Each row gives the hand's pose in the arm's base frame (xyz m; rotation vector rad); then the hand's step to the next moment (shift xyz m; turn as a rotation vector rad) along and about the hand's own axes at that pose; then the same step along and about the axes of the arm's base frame.
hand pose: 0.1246 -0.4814 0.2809 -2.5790 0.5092 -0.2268
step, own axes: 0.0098 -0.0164 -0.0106 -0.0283 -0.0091 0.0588
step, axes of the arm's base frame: 0.0114 0.0047 0.0180 -0.0083 0.0444 -0.0480
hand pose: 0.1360 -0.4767 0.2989 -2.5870 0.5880 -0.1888
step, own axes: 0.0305 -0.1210 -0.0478 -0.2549 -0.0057 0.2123
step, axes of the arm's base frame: 0.0614 0.0626 0.1009 -0.1775 0.2057 -0.1904
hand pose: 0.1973 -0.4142 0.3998 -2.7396 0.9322 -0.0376
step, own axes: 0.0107 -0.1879 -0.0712 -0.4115 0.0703 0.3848
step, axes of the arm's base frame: 0.1134 0.1214 0.1135 -0.3296 0.2807 -0.3673
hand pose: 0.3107 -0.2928 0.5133 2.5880 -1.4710 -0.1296
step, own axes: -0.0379 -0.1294 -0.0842 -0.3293 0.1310 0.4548
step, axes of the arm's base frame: 0.1030 0.1058 0.0590 -0.3496 0.1727 -0.4247
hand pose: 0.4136 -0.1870 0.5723 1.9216 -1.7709 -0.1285
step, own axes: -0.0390 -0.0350 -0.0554 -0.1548 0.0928 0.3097
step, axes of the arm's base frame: 0.0486 0.0545 0.0220 -0.2315 0.0515 -0.2687
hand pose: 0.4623 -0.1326 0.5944 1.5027 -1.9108 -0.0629
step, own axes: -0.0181 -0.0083 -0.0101 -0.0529 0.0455 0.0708
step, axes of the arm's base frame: 0.0140 0.0168 -0.0048 -0.0717 0.0350 -0.0593
